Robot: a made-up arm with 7 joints.
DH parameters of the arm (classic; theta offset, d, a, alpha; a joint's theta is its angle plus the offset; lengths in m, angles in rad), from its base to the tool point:
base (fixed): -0.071 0 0 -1.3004
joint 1: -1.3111 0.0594 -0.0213 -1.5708
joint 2: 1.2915 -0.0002 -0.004 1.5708
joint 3: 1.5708 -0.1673 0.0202 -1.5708
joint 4: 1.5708 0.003 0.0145 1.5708
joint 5: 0 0.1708 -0.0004 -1.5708
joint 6: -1.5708 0 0.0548 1.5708
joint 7: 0 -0.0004 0 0
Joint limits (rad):
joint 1: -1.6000..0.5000
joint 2: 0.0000..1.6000
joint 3: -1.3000..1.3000
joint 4: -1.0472..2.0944
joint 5: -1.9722..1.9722
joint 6: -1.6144..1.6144
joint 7: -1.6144..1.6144
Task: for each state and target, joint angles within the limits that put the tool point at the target. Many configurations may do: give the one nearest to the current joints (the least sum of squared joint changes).
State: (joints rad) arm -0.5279 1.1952 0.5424 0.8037 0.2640 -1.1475 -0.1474
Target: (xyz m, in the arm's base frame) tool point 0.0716 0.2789 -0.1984
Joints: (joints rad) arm 0.2484 0.7646 0.3572 0.6396 0.3040 -1.5347 -0.1474
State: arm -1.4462 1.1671 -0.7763 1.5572 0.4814 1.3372 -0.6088
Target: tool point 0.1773 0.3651 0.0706
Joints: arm -1.6000 1.3178 -0.8441 1.5235 0.5665 1.4775 -0.6088
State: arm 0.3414 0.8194 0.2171 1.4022 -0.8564 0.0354 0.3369
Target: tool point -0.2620 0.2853 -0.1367
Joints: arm 0.3641 0.8489 0.2127 2.0944 -0.8123 0.3582 0.3369
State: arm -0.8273 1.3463 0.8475 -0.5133 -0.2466 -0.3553 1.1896
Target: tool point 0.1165 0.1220 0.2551
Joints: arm -1.3699 1.6000 0.1793 -0.2282 -0.2364 -0.1021 1.1896
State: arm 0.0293 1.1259 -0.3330 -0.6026 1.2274 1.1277 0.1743
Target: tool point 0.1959 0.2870 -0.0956
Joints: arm 0.0139 1.2960 -0.1162 0.1069 1.0858 1.0797 0.1743
